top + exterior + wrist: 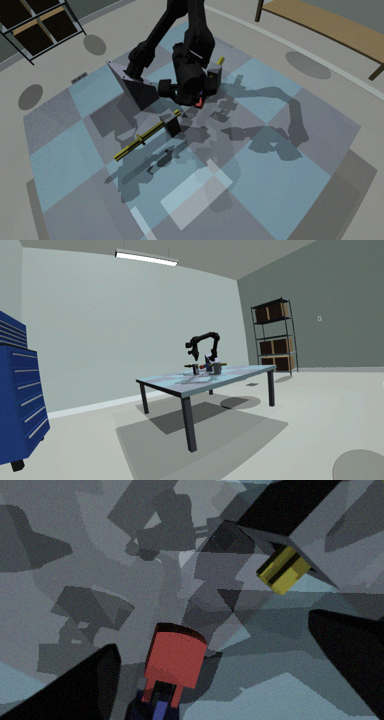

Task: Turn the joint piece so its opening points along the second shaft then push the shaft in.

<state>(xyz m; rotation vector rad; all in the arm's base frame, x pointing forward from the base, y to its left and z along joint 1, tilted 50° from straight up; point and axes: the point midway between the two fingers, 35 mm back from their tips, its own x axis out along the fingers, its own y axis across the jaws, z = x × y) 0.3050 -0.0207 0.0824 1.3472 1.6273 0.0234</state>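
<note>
Now: gripper tip 70 mm above the dark red joint piece, 60 mm to the right of it and 20 mm past it.
</note>
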